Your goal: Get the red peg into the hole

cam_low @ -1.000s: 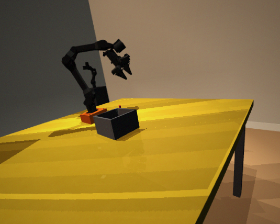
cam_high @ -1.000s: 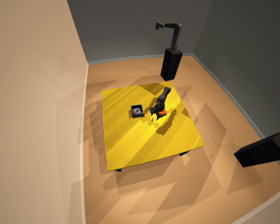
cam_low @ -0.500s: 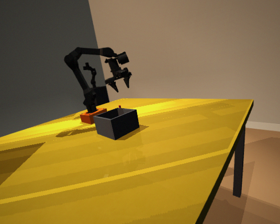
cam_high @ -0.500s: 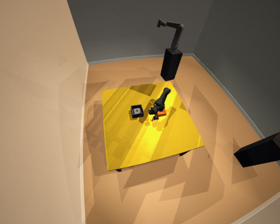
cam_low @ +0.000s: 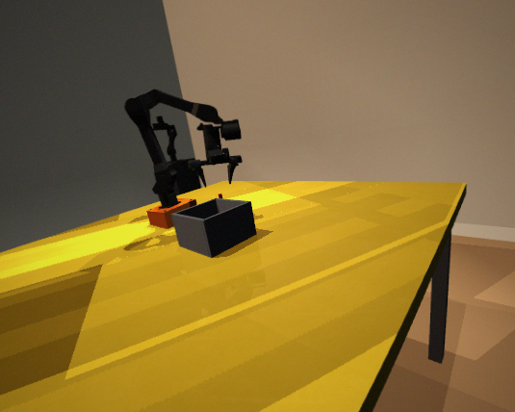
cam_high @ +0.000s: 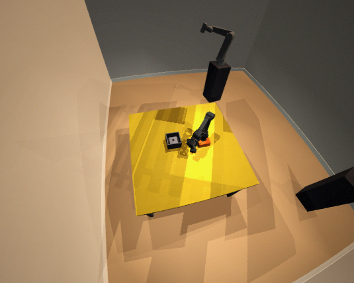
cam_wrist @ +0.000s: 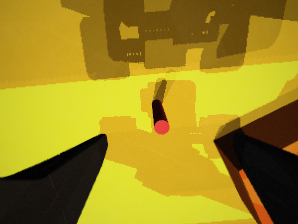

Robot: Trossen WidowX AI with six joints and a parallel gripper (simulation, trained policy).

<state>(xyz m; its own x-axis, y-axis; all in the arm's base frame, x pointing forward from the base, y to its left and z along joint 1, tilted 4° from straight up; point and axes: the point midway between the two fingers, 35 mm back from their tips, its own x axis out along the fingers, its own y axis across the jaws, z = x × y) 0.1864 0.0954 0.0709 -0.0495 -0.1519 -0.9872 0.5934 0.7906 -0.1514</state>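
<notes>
Now: gripper tip 7 cm above the red peg. From my gripper tip the other things lie so: box (20 cm to the right, 15 cm ahead, 9 cm below); plate (20 cm to the right, 15 cm ahead, 7 cm below).
</notes>
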